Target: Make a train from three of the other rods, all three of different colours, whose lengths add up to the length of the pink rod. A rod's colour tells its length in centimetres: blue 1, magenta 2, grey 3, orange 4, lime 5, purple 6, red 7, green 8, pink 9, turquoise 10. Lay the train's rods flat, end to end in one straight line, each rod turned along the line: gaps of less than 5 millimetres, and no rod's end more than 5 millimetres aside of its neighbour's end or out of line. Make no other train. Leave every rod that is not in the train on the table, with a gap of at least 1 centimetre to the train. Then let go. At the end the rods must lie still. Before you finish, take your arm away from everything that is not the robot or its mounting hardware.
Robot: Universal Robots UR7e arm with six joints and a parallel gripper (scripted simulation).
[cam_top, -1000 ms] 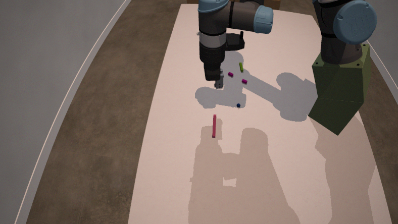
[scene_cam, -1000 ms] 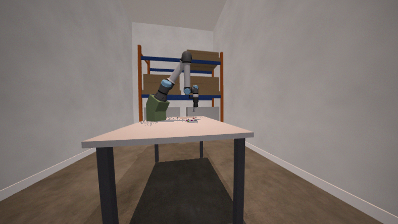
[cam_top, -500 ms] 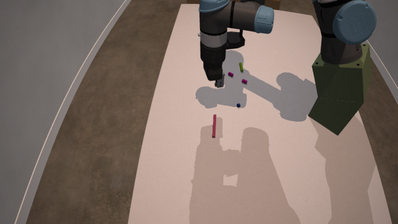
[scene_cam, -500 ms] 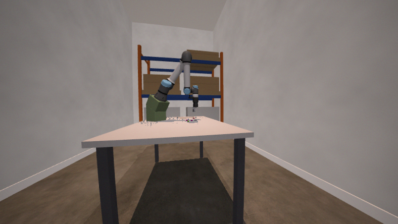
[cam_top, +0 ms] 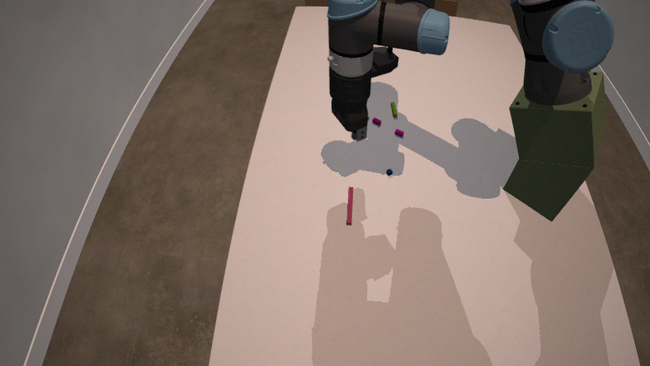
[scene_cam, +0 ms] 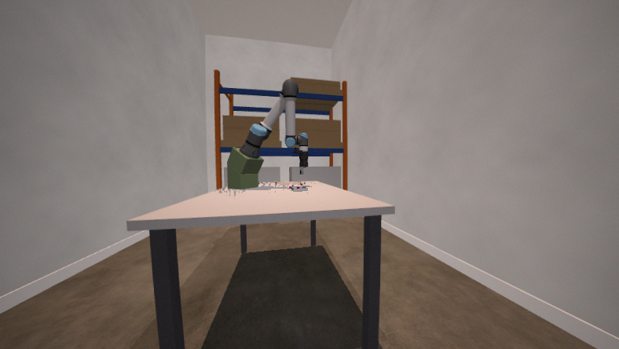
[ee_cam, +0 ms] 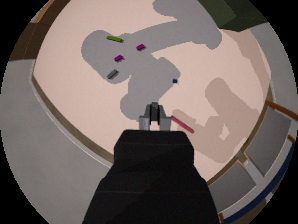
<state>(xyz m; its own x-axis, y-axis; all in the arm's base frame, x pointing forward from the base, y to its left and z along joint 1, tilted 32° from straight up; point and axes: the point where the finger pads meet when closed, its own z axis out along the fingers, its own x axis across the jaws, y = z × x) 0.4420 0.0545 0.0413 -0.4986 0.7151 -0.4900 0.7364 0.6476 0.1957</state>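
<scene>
My gripper is now 11 cm above the blue rod, 8 cm past it and 1 cm to the right of it. Round my hand: lime rod (20 cm to the right, 11 cm below, 9 cm behind); then pink rod (11 cm to the left, 11 cm below, 1 cm ahead); then magenta rod (11 cm to the right, 11 cm below, 10 cm behind).
</scene>
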